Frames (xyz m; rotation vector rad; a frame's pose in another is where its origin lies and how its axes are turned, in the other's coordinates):
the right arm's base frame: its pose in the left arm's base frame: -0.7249 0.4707 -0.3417 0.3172 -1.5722 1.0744
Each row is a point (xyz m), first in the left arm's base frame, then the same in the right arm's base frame.
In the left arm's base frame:
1: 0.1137 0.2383 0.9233
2: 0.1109 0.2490 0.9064
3: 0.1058 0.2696 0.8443
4: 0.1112 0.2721 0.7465
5: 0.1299 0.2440 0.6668
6: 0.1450 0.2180 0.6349
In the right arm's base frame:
1: 0.7771 -1.2958 -0.2729
2: 0.7667 -1.2802 -0.2805
3: 0.7203 -1.2369 -0.2972
4: 0.6328 -1.1945 -0.3091
5: 0.5467 -1.1863 -0.3048
6: 0.5048 -1.1964 -0.2966

